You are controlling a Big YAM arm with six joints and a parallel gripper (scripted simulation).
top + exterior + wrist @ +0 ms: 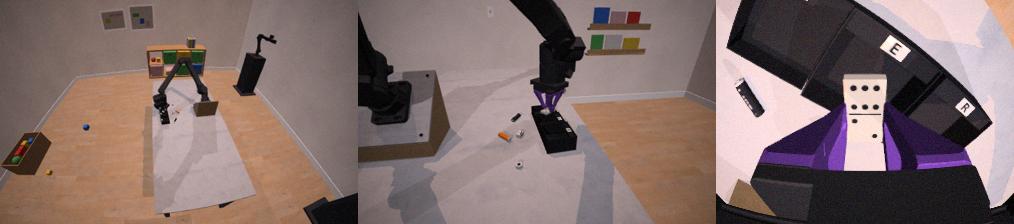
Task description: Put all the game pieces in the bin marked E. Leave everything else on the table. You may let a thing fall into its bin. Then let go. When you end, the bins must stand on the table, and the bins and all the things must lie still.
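My gripper is now 5 cm above the black three-compartment bin tray and 1 cm short of it. Round my hand: black battery: 10 cm behind, 9 cm to the left, 7 cm below; cream domino: right at my hand; orange battery: 15 cm behind, 7 cm below, 3 cm to the right.
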